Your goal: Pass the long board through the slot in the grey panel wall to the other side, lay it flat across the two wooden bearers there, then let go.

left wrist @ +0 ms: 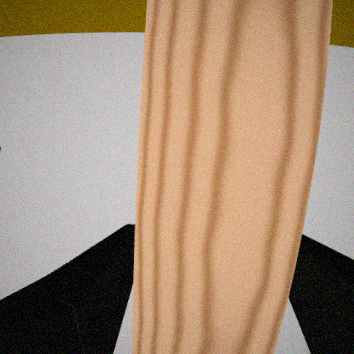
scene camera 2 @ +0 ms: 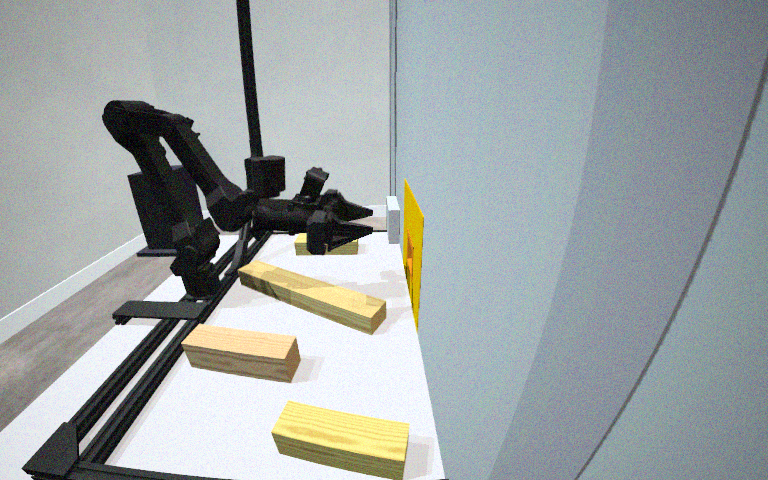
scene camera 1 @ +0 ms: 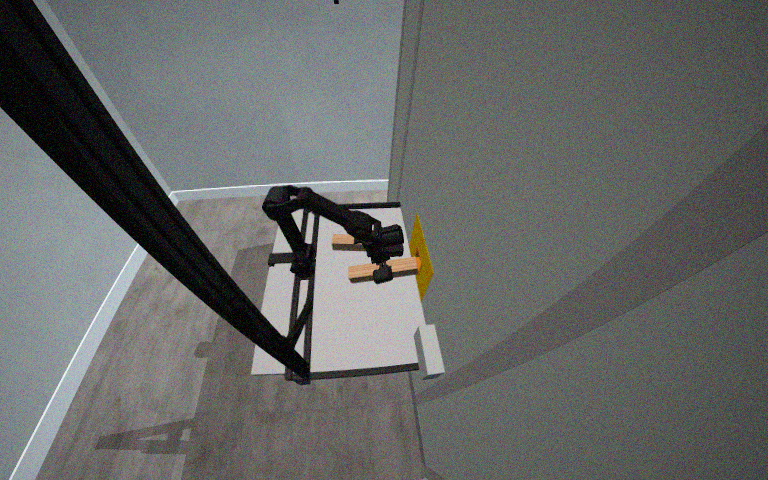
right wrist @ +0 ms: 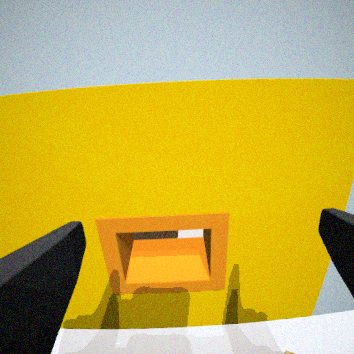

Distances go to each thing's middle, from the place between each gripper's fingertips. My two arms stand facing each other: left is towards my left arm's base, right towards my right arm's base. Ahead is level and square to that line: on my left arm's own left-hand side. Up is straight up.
Scene:
I see my left gripper 140 mm to the left of the orange-framed slot (right wrist: 192, 263), 30 mm below it and 10 mm short of it.
Right now my right hand is 100 mm to the right of the orange-framed slot, 80 mm above it and 20 mm past it.

